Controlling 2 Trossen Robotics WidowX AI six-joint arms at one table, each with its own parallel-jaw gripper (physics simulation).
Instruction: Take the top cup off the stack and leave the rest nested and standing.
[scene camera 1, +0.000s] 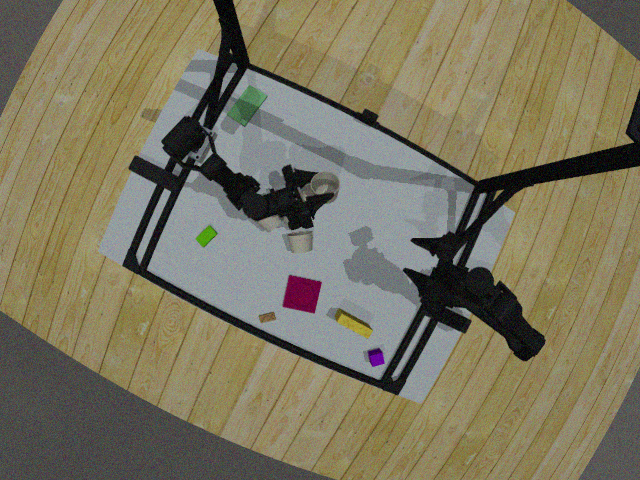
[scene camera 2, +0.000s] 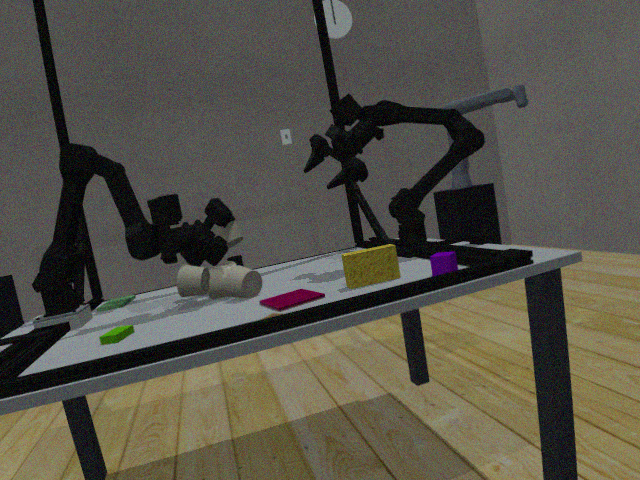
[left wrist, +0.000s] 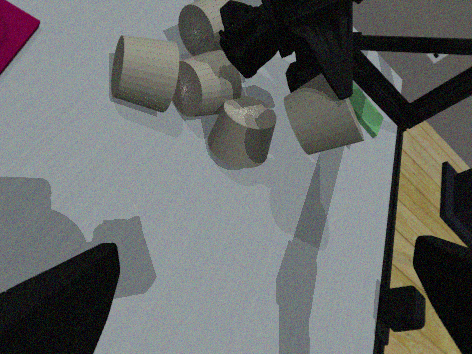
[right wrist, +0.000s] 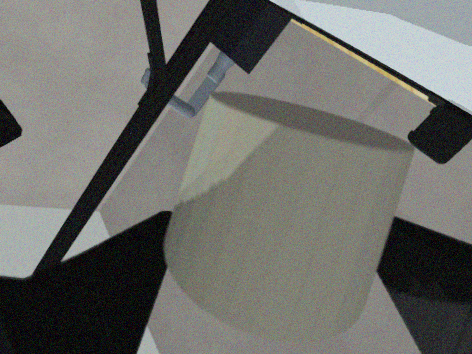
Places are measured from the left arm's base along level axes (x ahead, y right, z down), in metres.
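Pixels of known places: left gripper, fingertip midpoint: (scene camera 1: 407, 254) (scene camera 2: 315, 179) (left wrist: 266, 253); right gripper, fingertip midpoint: (scene camera 1: 328, 184) (scene camera 2: 227, 228) (left wrist: 344, 115) (right wrist: 266, 220); left arm's base, link origin: (scene camera 2: 414, 245); right arm's base, link origin: (scene camera 2: 62, 311).
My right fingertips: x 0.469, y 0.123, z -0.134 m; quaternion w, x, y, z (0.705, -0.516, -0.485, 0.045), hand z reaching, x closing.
Observation:
Ahead of a thing's pixels: the offset from my right fingertips to its top centre. "spot": to the spot under its first point.
My right gripper (scene camera 1: 323, 187) (right wrist: 266, 220) is shut on a beige cup {dx +0.002, dy -0.012, dz -0.023 m} (left wrist: 325, 122) (right wrist: 295, 210), held tilted above the table. Several more beige cups lie tipped below and beside it: one cup {dx +0.003, dy -0.167, dz +0.082 m} (scene camera 1: 300, 241) (left wrist: 147, 72) lies on its side, others {spot: dx +0.082, dy -0.150, dz +0.086 m} (left wrist: 202, 25) {dx +0.046, dy -0.109, dz +0.082 m} (left wrist: 207, 87) {dx +0.028, dy -0.043, dz +0.080 m} (left wrist: 242, 137) lie close together by the right arm. In scene camera 2 tipped cups {spot: dx +0.116, dy -0.172, dz +0.090 m} (scene camera 2: 191, 280) {spot: dx +0.024, dy -0.189, dz +0.109 m} (scene camera 2: 235, 280) lie under the right gripper. A standing nested stack does not show. My left gripper (scene camera 1: 409, 255) (scene camera 2: 317, 178) (left wrist: 266, 253) is open and empty, high above the table, away from the cups.
A magenta square {spot: dx -0.065, dy -0.311, dz +0.147 m} (scene camera 1: 302, 294) (scene camera 2: 292, 299), a yellow block {dx -0.238, dy -0.329, dz +0.086 m} (scene camera 1: 354, 323) (scene camera 2: 371, 267), a purple block {dx -0.360, dy -0.410, dz +0.116 m} (scene camera 1: 375, 357) (scene camera 2: 444, 263), a small brown block {dx +0.005, dy -0.422, dz +0.148 m} (scene camera 1: 267, 317), a lime block {dx +0.271, dy -0.266, dz +0.141 m} (scene camera 1: 206, 236) (scene camera 2: 117, 334) and a green slab {dx +0.327, dy +0.152, dz +0.146 m} (scene camera 1: 248, 105) (left wrist: 367, 112) lie on the table inside the black frame (scene camera 1: 258, 333).

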